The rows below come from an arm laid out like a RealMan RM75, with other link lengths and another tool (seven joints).
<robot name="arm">
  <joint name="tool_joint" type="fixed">
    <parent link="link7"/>
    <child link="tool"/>
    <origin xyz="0.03 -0.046 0.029" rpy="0 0.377 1.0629"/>
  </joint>
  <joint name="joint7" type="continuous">
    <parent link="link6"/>
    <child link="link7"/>
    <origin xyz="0 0 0.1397" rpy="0 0 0"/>
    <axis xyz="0 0 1"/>
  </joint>
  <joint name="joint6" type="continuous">
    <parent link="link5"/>
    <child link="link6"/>
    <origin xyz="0 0 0" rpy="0 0 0"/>
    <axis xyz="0 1 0"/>
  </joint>
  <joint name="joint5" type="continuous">
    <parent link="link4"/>
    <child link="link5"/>
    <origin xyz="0 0 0.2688" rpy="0 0 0"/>
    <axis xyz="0 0 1"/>
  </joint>
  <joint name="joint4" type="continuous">
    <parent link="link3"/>
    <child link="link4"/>
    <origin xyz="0 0 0" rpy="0 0 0"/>
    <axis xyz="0 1 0"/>
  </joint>
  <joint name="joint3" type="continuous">
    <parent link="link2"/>
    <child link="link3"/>
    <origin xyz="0 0 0.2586" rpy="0 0 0"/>
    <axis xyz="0 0 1"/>
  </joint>
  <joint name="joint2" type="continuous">
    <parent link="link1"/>
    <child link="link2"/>
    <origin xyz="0 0 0" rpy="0 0 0"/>
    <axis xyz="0 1 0"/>
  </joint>
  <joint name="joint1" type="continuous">
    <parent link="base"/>
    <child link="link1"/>
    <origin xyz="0 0 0.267" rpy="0 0 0"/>
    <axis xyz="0 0 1"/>
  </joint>
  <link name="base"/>
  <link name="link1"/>
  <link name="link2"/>
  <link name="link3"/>
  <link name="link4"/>
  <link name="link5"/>
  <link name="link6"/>
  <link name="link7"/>
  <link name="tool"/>
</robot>
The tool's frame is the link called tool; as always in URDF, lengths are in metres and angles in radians. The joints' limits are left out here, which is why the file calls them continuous.
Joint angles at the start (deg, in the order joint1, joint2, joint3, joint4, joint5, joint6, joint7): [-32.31, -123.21, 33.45, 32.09, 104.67, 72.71, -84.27]
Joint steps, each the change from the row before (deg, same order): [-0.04, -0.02, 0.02, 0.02, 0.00, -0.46, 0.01]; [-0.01, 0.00, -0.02, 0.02, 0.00, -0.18, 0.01]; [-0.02, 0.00, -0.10, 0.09, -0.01, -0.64, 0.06]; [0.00, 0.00, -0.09, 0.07, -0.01, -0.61, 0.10]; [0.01, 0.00, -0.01, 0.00, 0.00, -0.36, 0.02]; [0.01, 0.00, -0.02, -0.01, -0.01, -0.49, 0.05]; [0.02, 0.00, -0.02, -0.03, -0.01, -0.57, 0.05]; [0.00, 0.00, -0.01, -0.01, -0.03, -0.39, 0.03]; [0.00, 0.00, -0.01, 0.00, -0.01, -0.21, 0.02]
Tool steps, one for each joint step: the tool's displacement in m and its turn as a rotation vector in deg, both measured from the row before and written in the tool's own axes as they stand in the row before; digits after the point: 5 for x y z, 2 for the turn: [-0.00085, -0.00065, -0.00026, 0.13, -0.38, 0.10]; [-0.00033, -0.00042, -0.00030, 0.08, -0.16, 0.06]; [-0.00115, -0.00163, -0.00133, 0.31, -0.60, 0.25]; [-0.00116, -0.00139, -0.00138, 0.29, -0.58, 0.25]; [-0.00082, -0.00040, -0.00072, 0.14, -0.34, 0.06]; [-0.00111, -0.00055, -0.00097, 0.19, -0.46, 0.10]; [-0.00137, -0.00048, -0.00117, 0.22, -0.54, 0.09]; [-0.00085, -0.00050, -0.00069, 0.17, -0.35, 0.07]; [-0.00045, -0.00030, -0.00039, 0.09, -0.19, 0.05]
